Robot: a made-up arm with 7 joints. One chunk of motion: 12 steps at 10 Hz.
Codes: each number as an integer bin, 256 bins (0 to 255) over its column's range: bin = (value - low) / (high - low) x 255, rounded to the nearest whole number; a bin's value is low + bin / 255 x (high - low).
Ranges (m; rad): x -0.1..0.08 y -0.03..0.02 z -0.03..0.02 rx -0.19..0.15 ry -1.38..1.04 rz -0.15..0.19
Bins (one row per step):
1: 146 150 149 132 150 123
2: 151 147 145 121 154 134
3: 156 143 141 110 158 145
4: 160 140 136 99 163 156
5: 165 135 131 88 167 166
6: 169 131 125 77 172 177
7: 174 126 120 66 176 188
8: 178 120 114 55 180 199
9: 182 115 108 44 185 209
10: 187 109 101 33 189 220
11: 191 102 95 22 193 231
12: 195 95 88 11 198 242
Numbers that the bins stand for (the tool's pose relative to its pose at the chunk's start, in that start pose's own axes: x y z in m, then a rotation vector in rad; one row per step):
1: 0.0031 -0.0006 -0.0008 -0.0140 0.0435 0.0140
2: 0.0066 -0.0012 -0.0016 -0.0287 0.0815 0.0287
3: 0.0101 -0.0020 -0.0024 -0.0433 0.1195 0.0433
4: 0.0129 -0.0025 -0.0033 -0.0580 0.1669 0.0580
5: 0.0165 -0.0035 -0.0043 -0.0727 0.2049 0.0713
6: 0.0193 -0.0043 -0.0055 -0.0873 0.2523 0.0860
7: 0.0228 -0.0053 -0.0065 -0.1020 0.2903 0.1007
8: 0.0256 -0.0065 -0.0076 -0.1167 0.3282 0.1153
9: 0.0285 -0.0075 -0.0088 -0.1313 0.3757 0.1287
10: 0.0320 -0.0086 -0.0102 -0.1460 0.4136 0.1433
11: 0.0348 -0.0100 -0.0114 -0.1607 0.4516 0.1580
12: 0.0376 -0.0114 -0.0127 -0.1753 0.4991 0.1727

